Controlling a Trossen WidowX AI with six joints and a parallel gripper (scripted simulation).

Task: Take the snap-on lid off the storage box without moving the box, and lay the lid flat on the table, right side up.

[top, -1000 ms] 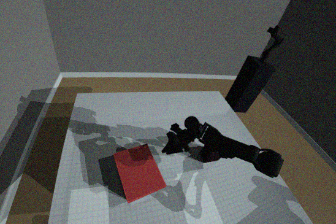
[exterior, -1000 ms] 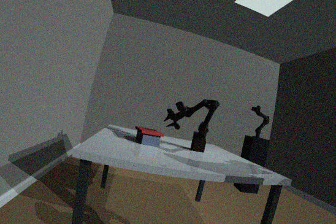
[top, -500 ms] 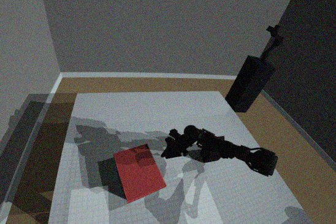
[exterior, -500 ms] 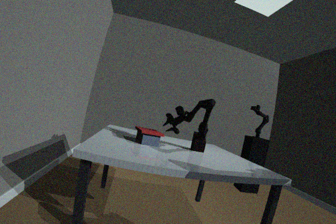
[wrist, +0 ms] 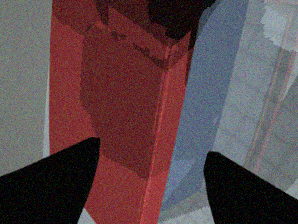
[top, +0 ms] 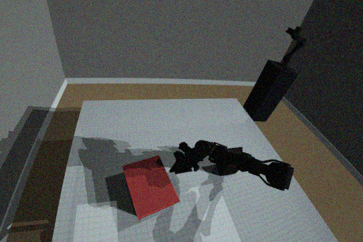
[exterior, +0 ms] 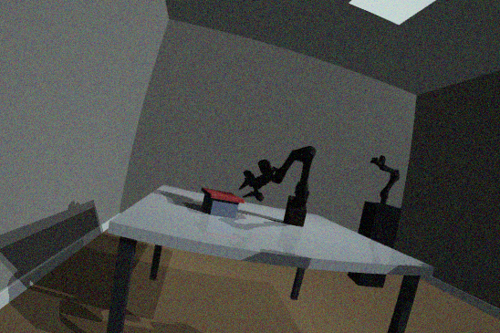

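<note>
Now: gripper tip 100 mm short of the red lid, 40 mm to the right of it and 20 mm above it. Round my gripper tip: storage box: 100 mm ahead, 40 mm to the left, 70 mm below.
</note>
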